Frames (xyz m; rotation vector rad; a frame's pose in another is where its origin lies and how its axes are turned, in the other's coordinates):
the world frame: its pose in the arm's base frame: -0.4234 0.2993 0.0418 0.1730 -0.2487 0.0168
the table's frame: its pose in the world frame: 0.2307 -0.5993 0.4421 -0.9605 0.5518 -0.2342
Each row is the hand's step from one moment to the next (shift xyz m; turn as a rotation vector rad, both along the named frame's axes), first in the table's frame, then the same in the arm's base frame.
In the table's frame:
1: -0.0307 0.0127 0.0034 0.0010 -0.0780 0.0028
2: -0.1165 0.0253 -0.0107 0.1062 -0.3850 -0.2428
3: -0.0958 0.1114 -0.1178 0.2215 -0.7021 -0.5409
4: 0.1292 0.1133 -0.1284 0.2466 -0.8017 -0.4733
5: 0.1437 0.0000 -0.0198 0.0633 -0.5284 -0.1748
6: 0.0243 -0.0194 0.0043 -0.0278 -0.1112 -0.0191
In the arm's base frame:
1: -0.0250 0.0221 -0.0008 -0.0082 -0.0529 0.0568
2: -0.1071 0.0534 -0.0031 -0.0480 -0.4568 0.0863
3: -0.1186 0.0394 -0.1408 -0.1004 -0.9040 0.0851
4: 0.0827 -0.0478 -0.1921 -0.0642 -0.9406 0.1968
5: 0.1233 -0.0646 -0.0408 -0.0794 -0.4989 0.2421
6: 0.0213 -0.0197 0.0120 -0.0473 -0.0791 0.0708

